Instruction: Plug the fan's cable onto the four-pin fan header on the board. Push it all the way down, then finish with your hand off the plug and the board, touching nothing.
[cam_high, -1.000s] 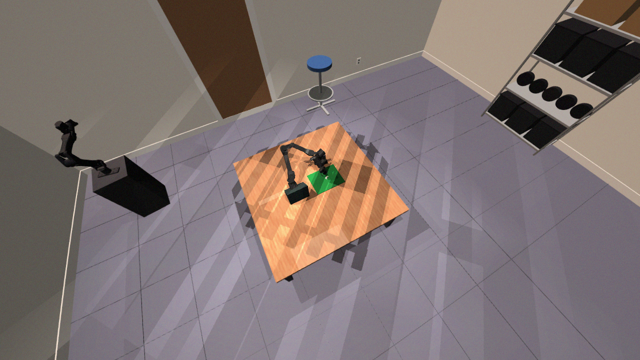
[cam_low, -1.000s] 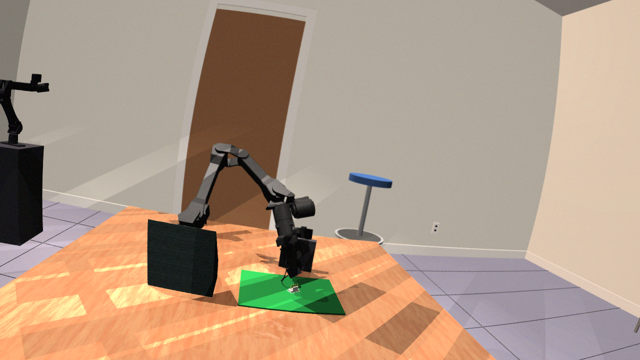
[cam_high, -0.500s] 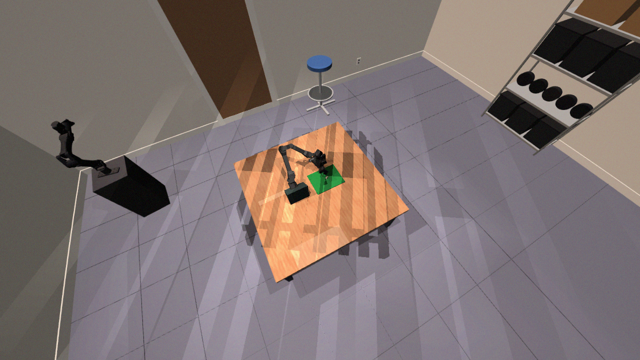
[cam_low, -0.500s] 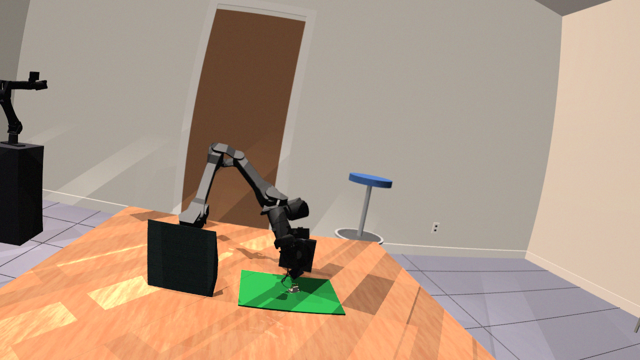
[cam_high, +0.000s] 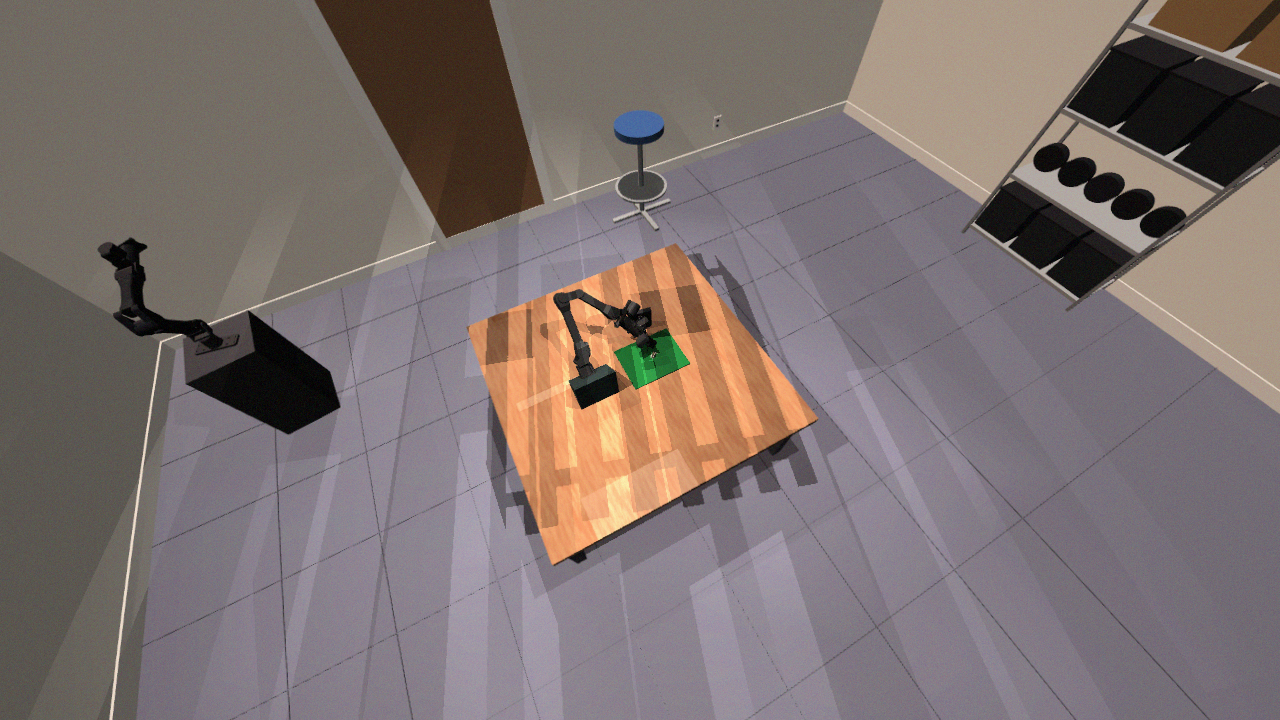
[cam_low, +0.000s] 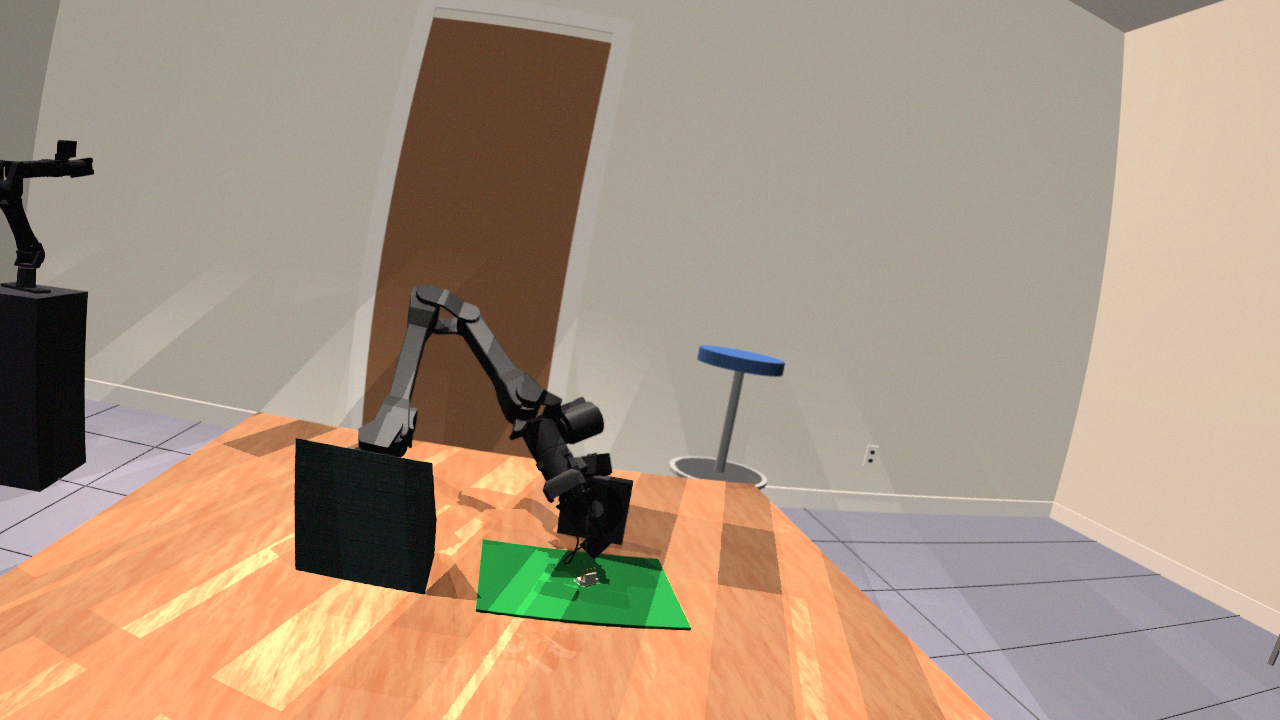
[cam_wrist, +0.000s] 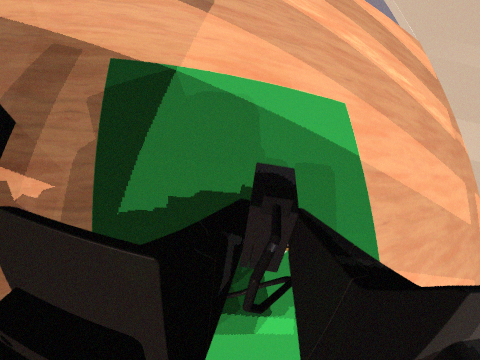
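The four-pin header lies 7 cm below my gripper tip, 3 cm to the right of it and 1 cm behind it. The rest, counted from my gripper tip: dark fan plug 1 cm below; green board 8 cm below, 4 cm to the right, 3 cm behind; black fan 15 cm to the left, 3 cm ahead, 1 cm below.
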